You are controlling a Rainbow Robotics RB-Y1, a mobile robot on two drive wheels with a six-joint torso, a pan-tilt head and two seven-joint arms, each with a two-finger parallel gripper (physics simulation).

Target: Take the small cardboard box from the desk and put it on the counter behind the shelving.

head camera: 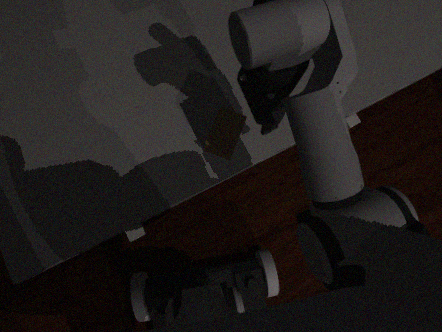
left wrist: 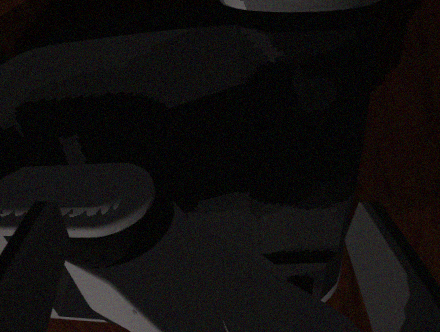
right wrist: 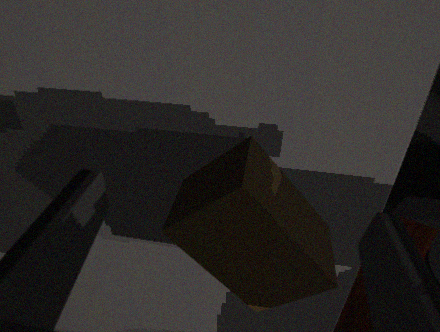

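Seen in the pictures: left gripper, between the fingertips: [left wrist: 210,223]; right gripper, between the fingertips: [head camera: 255,108] [right wrist: 234,209]; robot's base, origin of its link: [head camera: 205,281].
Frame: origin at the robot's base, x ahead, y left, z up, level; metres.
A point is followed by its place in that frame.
The small cardboard box [head camera: 225,134] @[x 0.406, y -0.108, z 0.772 m] [right wrist: 252,230] @[x 0.424, y -0.135, z 0.772 m] is dark brown and sits on the pale desk [head camera: 395,55] @[x 0.588, y -0.638, z 0.722 m] [right wrist: 225,50] @[x 0.470, y -0.204, z 0.722 m], near its front edge. It lies in the robot's shadow and appears turned at an angle to the fingers. My right gripper [head camera: 267,126] [right wrist: 234,209] @[x 0.443, y -0.174, z 0.802 m] is open. In the right wrist view its fingers stand wide apart at the left and right, with the box showing between their lines and not gripped. My left gripper [left wrist: 210,223] @[x -0.075, y 0.236, z 0.472 m] is open and empty, over the robot's own dark base. The counter and the shelving do not show.
The desk edge runs diagonally through the head camera view, with pale leg-like blocks [head camera: 135,233] [head camera: 353,120] under it. Reddish-brown wooden floor [head camera: 240,200] @[x 0.335, y -0.229, z 0.002 m] [left wrist: 405,150] @[x 0.223, y -0.062, z 0.002 m] lies below. The robot's base [head camera: 205,285] [left wrist: 210,280] stands close to the desk. The picture is very dark.
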